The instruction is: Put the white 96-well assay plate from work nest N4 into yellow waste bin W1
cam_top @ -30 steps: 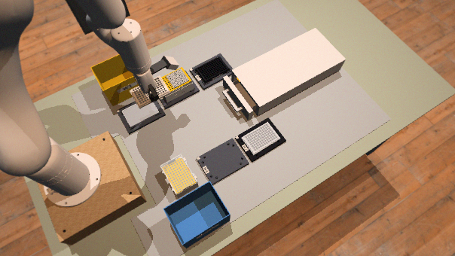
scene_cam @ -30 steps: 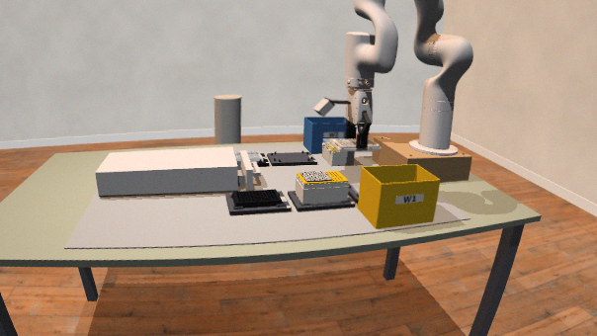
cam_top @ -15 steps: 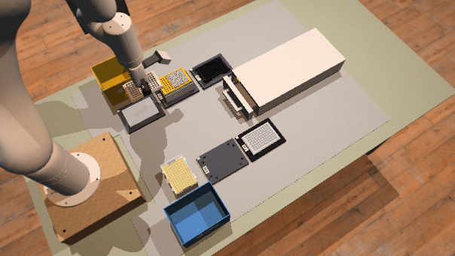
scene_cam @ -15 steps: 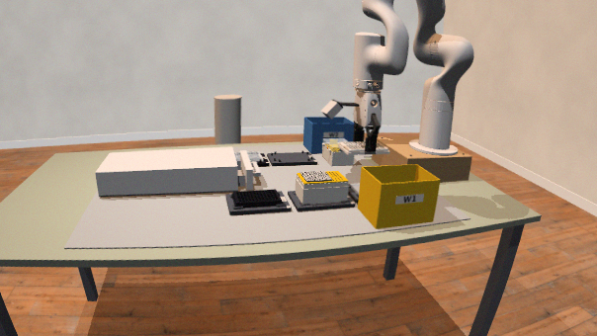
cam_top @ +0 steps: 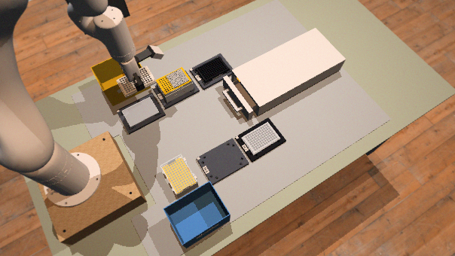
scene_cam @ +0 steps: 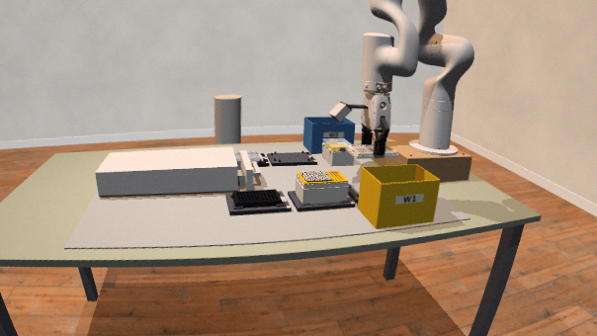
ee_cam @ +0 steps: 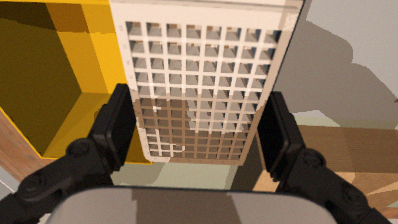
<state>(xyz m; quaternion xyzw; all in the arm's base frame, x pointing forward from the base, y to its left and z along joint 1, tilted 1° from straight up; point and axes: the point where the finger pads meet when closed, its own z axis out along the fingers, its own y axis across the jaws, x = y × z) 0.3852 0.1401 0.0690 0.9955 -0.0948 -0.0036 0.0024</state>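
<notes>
Right now my hand is 2 cm past the yellow bin W1, 12 cm to the right of it and 12 cm above it. Round my hand: yellow-rimmed plate 12 cm ahead, 5 cm to the right, 11 cm below; black plate 31 cm ahead, 8 cm to the right, 14 cm below; cream plate 1 cm below.
</notes>
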